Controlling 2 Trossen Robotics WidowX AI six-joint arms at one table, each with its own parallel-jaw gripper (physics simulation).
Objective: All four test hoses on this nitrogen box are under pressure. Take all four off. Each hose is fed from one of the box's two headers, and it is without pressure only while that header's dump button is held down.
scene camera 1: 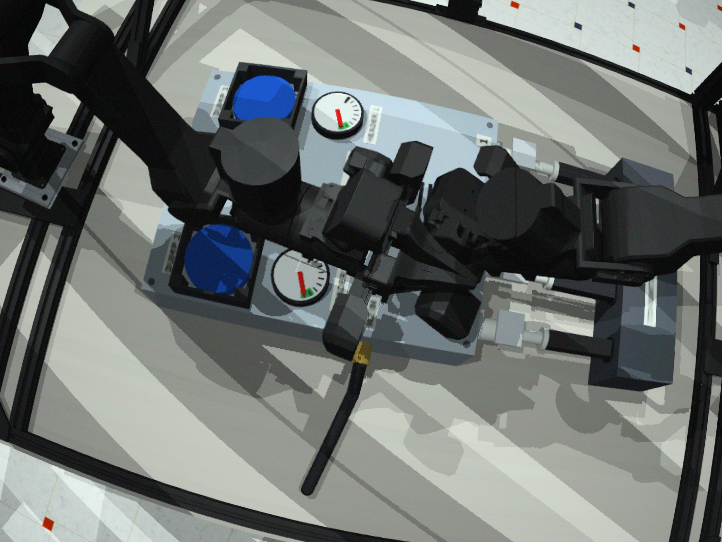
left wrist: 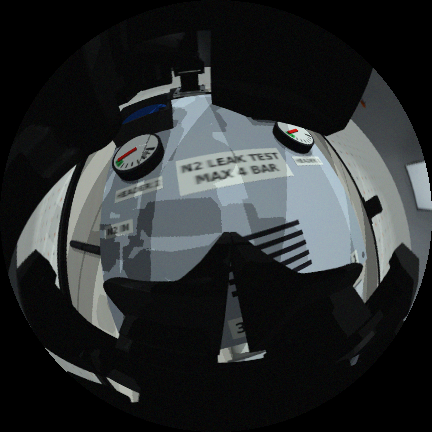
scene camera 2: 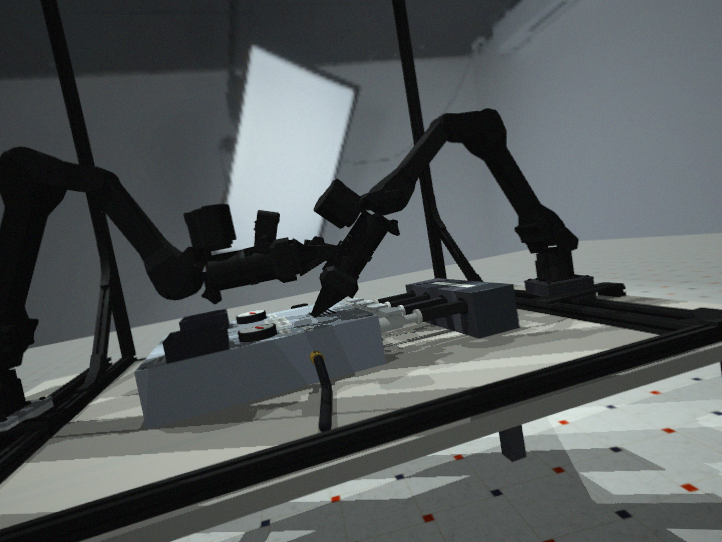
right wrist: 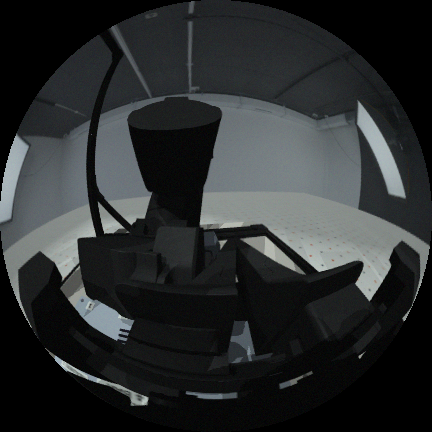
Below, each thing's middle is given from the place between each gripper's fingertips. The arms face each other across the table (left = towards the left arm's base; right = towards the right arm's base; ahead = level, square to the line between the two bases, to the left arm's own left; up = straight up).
Right now the dark manifold block (scene camera 1: 641,321) is 110 mm behind my right hand, 250 mm to the left of it and 150 mm below it.
Now: the dark manifold block 4 cm behind my left hand, 30 cm to the left of it and 4 cm below it.
